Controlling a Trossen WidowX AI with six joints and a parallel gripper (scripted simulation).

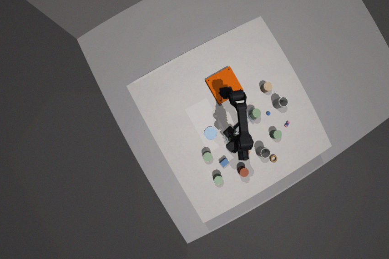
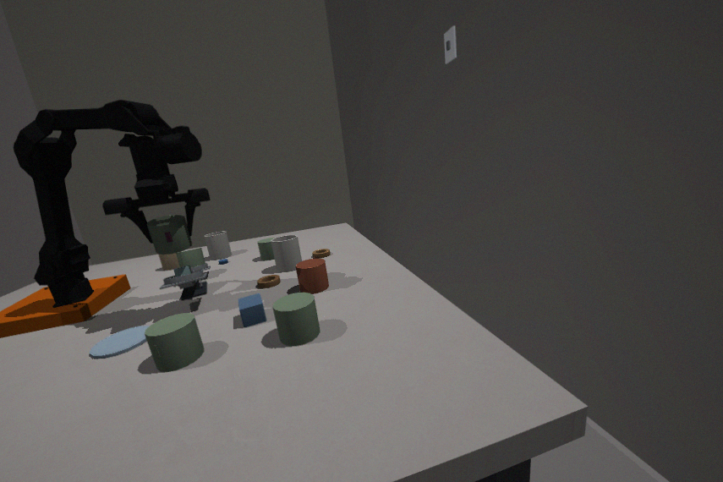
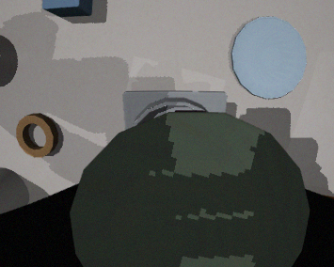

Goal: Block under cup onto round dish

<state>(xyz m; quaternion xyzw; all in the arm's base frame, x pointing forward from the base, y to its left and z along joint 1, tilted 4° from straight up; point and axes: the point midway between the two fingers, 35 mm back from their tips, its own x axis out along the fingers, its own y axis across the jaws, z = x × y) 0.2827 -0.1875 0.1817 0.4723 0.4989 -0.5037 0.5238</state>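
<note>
Now: gripper tip 2 cm to the left of the green cup and 1 cm below it. From my gripper tip the other things lie so: light blue round dish 17 cm below, 12 cm behind, 8 cm to the right; pale teal block 8 cm below, 1 cm to the left; red cylinder 29 cm ahead, 13 cm below, 7 cm to the right.
</note>
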